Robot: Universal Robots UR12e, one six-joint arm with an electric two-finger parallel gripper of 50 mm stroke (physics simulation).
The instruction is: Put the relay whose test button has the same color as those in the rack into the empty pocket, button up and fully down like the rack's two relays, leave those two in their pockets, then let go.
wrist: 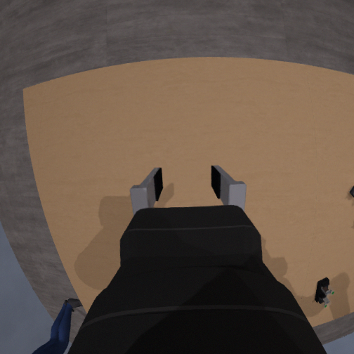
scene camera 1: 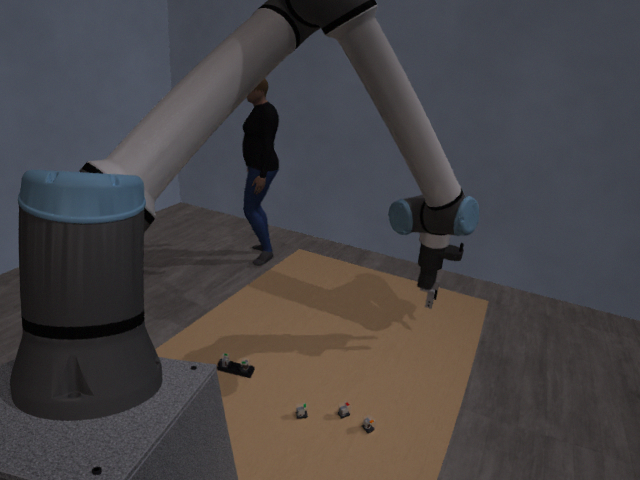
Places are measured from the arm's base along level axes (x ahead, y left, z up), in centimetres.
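Where they show: gripper, fingertip midpoint: [scene camera 1: 430, 302]; arm's base, origin of the base link: [scene camera 1: 90, 382].
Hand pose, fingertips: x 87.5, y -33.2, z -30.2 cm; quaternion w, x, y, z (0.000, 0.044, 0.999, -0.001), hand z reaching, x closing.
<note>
Things, the pixels of their top centre, and the offset from my fingertips. Level surfaces: height alone.
- black rack, middle of its top: [scene camera 1: 235, 364] dy +47.9, dx -39.6, dz -12.4 cm
- loose relay with a green button, middle of its top: [scene camera 1: 301, 405] dy +22.8, dx -46.2, dz -10.3 cm
- red-button relay, middle of its top: [scene camera 1: 344, 404] dy +13.0, dx -41.1, dz -10.3 cm
- orange-button relay, middle of its top: [scene camera 1: 369, 419] dy +5.7, dx -43.0, dz -10.3 cm
- tan mat, its level: dz -14.7 cm
The black rack [scene camera 1: 235, 368] [wrist: 323, 282] holds two upright relays [scene camera 1: 225, 360] [scene camera 1: 244, 366] with green buttons, at the left of the mat in the scene view and low at the right in the wrist view. Its empty pocket is too small to make out. A loose relay with a green button [scene camera 1: 301, 412] is on the mat right of the rack, nearer the camera. A red-button relay [scene camera 1: 343, 411] and an orange-button relay [scene camera 1: 368, 426] are farther right. My gripper [scene camera 1: 430, 305] [wrist: 186, 176] is open and empty, high above the mat's far right part, well away from the rack and relays.
The tan mat [scene camera 1: 330, 382] [wrist: 190, 110] lies on a grey wood floor. The arm's grey speckled pedestal [scene camera 1: 193, 413] stands at the mat's near left. A person [scene camera 1: 261, 139] in a black top and blue trousers stands beyond the mat. A dark object [wrist: 352, 192] is cut off at the wrist view's right edge.
</note>
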